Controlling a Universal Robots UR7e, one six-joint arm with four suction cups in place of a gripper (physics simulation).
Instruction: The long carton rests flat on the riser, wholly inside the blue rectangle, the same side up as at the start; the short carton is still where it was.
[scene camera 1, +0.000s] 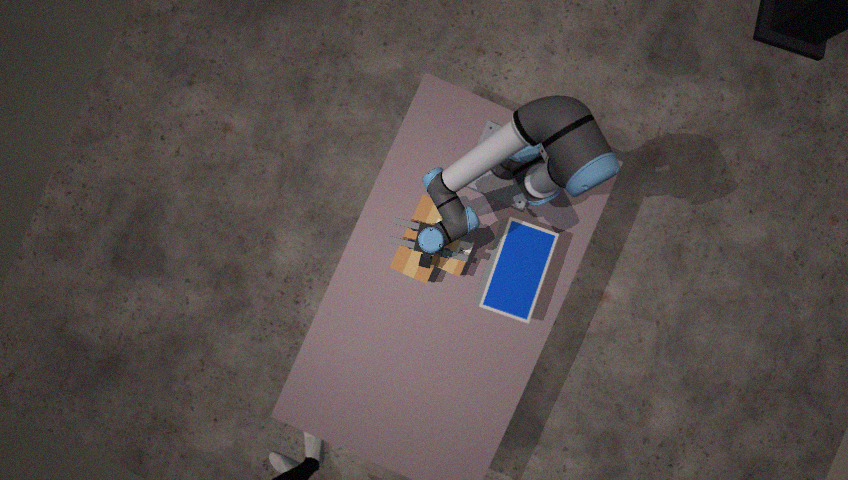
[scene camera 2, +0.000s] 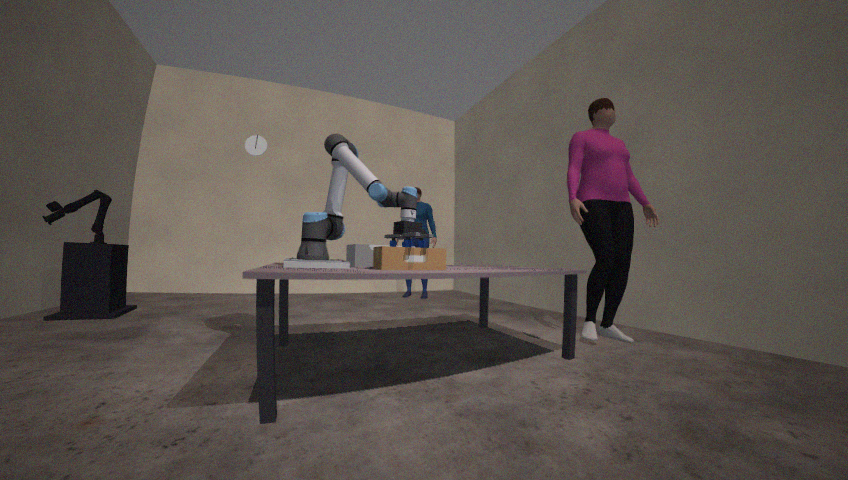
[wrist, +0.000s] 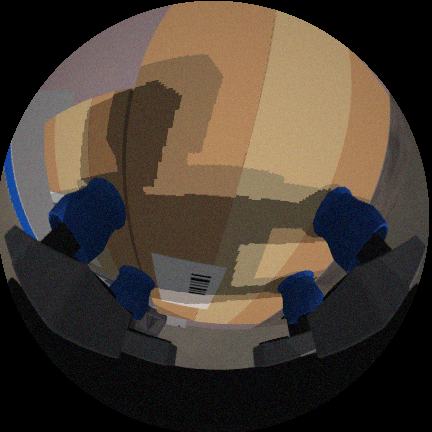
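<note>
The long brown carton lies flat on the table, with a barcode label on top. The short carton lies right beside it, on the riser's side. My suction gripper hangs close over the long carton's top and holds nothing. I cannot tell whether the cups touch the carton. The grey riser stands to the right, and its blue rectangle is bare.
The arm's base stands at the table's far end near the riser. A woman in pink walks beside the table; her feet show at its near end. A person in blue stands behind. A black arm on a pedestal stands far left.
</note>
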